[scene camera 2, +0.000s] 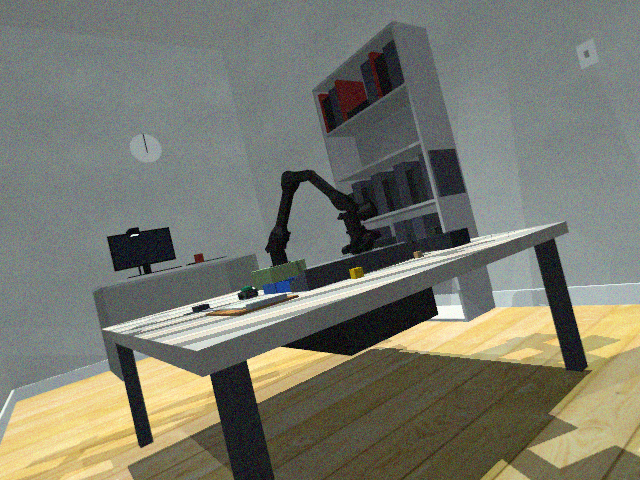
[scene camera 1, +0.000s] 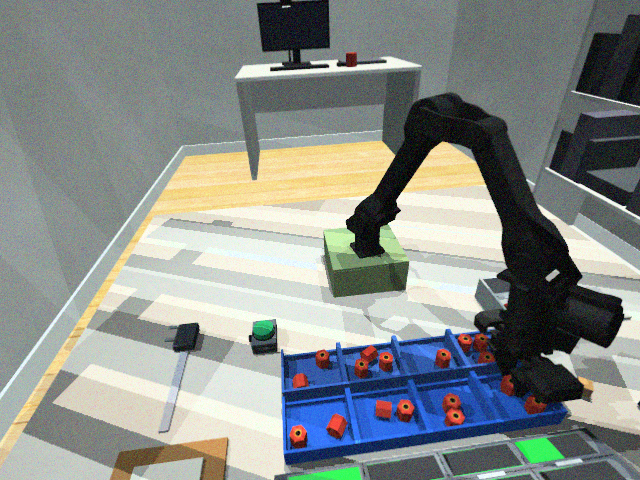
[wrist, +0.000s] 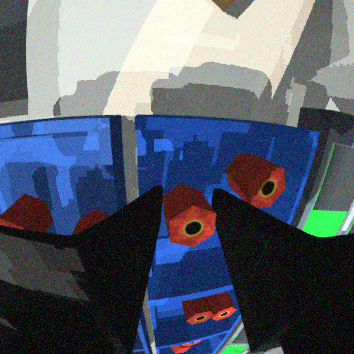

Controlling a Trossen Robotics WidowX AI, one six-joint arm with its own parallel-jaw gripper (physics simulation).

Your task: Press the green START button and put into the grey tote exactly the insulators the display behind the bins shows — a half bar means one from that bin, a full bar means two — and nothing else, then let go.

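Places are measured from the arm's base along level axes (x ahead, y left, z up), in metres.
Where they show: gripper, between the fingertips: point(scene camera 1: 513, 389) point(wrist: 187, 194); arm's base, origin of its link: point(scene camera 2: 280, 264) point(scene camera 1: 367, 248).
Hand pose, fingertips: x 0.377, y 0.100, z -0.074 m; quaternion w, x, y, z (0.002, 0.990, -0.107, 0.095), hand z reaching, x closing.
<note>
Things, the pixels of their top centre, and the offset from my fingertips.
- red-orange insulator, centre of its top: point(wrist: 192, 227) point(scene camera 1: 511, 380) dx -0.004, dy -0.007, dz +0.021 m
- grey tote, centre of its top: point(scene camera 1: 528, 297) dx -0.132, dy +0.148, dz +0.045 m
- green START button, centre of its top: point(scene camera 1: 262, 326) point(scene camera 2: 246, 286) dx -0.260, dy -0.379, dz +0.032 m
- caliper-like tool, centre of its top: point(scene camera 1: 169, 364) point(scene camera 2: 203, 306) dx -0.249, dy -0.561, dz +0.010 m
- yellow cube, centre of its top: point(scene camera 2: 355, 268) dx +0.179, dy -0.309, dz +0.018 m
My gripper point(scene camera 1: 523, 383) point(scene camera 2: 360, 251) point(wrist: 187, 194) is open over the near right bin of the blue bin grid point(scene camera 1: 372, 447). In the wrist view, a red-orange insulator point(wrist: 191, 222) shows between the open fingertips, not gripped; another insulator point(wrist: 256, 180) lies to its right in the same bin. More insulators point(scene camera 1: 405, 410) point(scene camera 1: 443, 358) are in the other bins. The grey tote point(scene camera 1: 490, 299) is behind the bins at the right, partly hidden by the arm, with a bit of red in it. The green START button point(scene camera 1: 263, 329) point(scene camera 2: 248, 291) is left of the bins. The display point(scene camera 1: 403, 469) point(wrist: 325, 223) shows green bars; part is cut off.
A caliper-like tool point(scene camera 1: 176, 384) and an orange-brown board point(scene camera 1: 217, 457) point(scene camera 2: 222, 312) lie at the left. The arm's base stands on a green block point(scene camera 1: 367, 281). A yellow cube point(scene camera 2: 356, 272) is in front of the display's dark back. A small wooden cube point(scene camera 1: 586, 387) point(scene camera 2: 417, 254) is beyond the bins' right end.
</note>
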